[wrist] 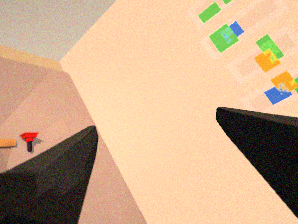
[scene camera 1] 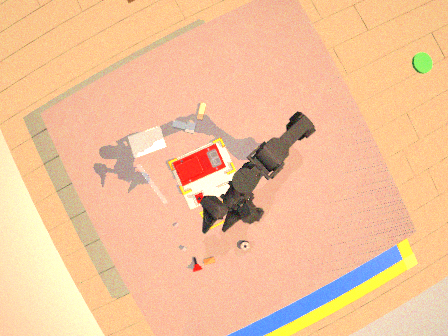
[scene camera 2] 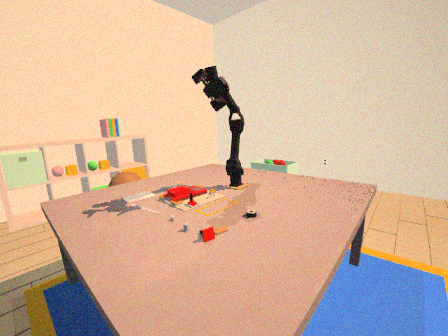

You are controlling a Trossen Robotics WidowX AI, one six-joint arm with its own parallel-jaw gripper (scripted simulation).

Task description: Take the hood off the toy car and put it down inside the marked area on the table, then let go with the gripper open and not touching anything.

Path:
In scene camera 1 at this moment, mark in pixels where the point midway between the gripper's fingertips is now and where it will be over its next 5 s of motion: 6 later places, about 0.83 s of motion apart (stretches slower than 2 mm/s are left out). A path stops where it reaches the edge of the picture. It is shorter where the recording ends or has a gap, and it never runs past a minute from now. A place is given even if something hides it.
My gripper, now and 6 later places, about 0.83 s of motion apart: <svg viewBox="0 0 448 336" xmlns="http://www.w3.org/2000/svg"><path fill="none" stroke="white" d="M213 232L184 178L189 168L189 168L190 168L190 168L190 168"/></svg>

